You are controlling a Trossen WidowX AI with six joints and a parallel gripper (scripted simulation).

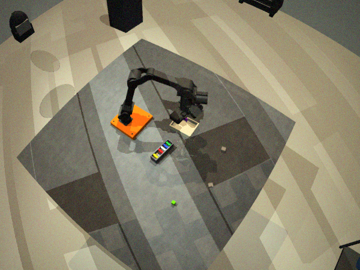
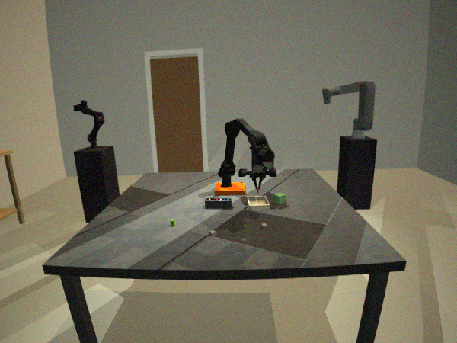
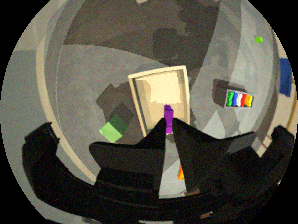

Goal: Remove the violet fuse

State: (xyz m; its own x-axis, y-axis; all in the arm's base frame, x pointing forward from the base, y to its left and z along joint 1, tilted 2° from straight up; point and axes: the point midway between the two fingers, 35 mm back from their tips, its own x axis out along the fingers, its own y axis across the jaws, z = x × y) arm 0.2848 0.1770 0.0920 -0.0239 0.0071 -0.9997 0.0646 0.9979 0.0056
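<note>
The beige tray lies 9 cm below my gripper tip. Round my gripper tip: light green cube 5 cm behind, 12 cm to the left, 7 cm below.
</note>
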